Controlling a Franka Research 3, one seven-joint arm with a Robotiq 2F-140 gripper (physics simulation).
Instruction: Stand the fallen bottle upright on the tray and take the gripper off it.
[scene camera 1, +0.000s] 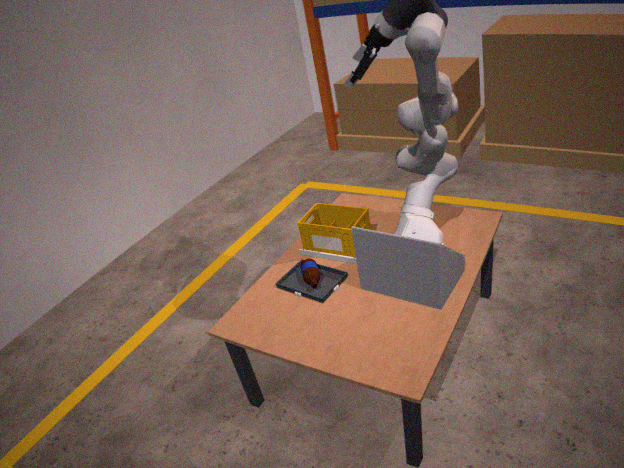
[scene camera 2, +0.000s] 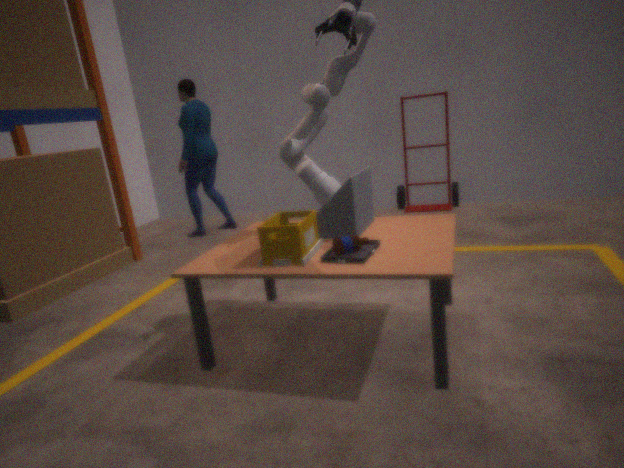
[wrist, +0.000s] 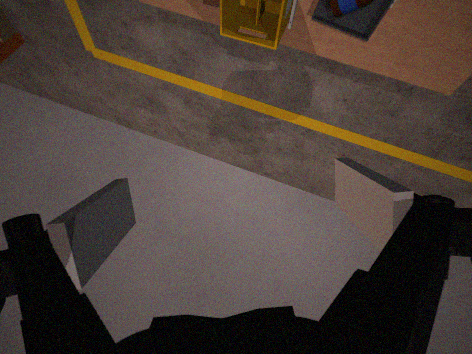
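The brown bottle with a blue band lies on its side on the dark tray. Its neck points toward the camera in scene camera 1 and to the right in scene camera 2. In the wrist view part of the bottle and tray shows at the top right edge. My gripper is wide open and empty. It is high above the table and well away from the bottle, with its fingers tilted outward, toward the wall.
A yellow crate stands beside the tray, with a low white strip between them. An upright grey panel stands between tray and arm base. A person and a red hand truck are beyond the table.
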